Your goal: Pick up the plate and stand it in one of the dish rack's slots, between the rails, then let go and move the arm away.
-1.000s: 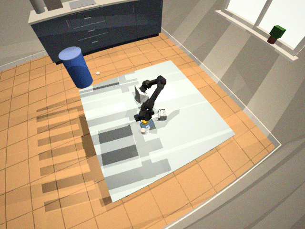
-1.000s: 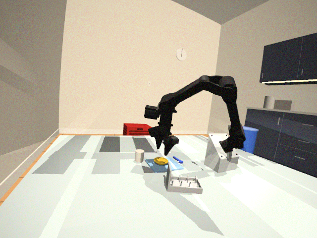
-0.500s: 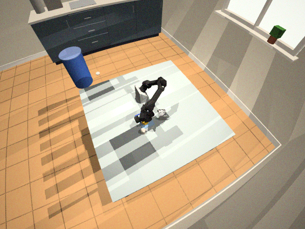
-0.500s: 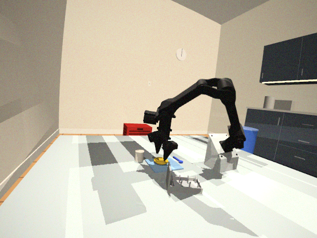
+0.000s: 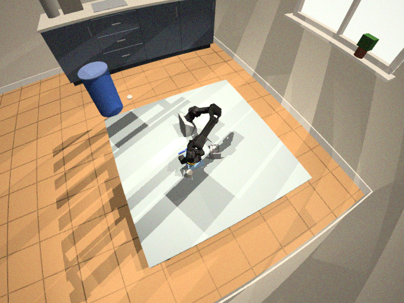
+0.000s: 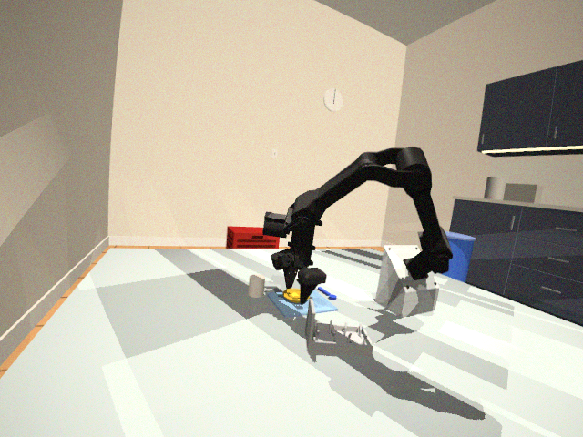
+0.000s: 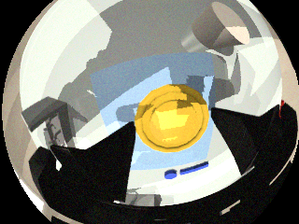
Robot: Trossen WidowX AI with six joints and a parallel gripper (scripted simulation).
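Now: the light blue mat 10 mm behind my gripper tip, 10 mm to the left of it and 10 mm below it. From my gripper tip the other things lie so: yellow plate right at my gripper tip; beige cup 90 mm ahead, 60 mm to the right, 10 mm above; blue spoon 120 mm behind, 10 mm below.
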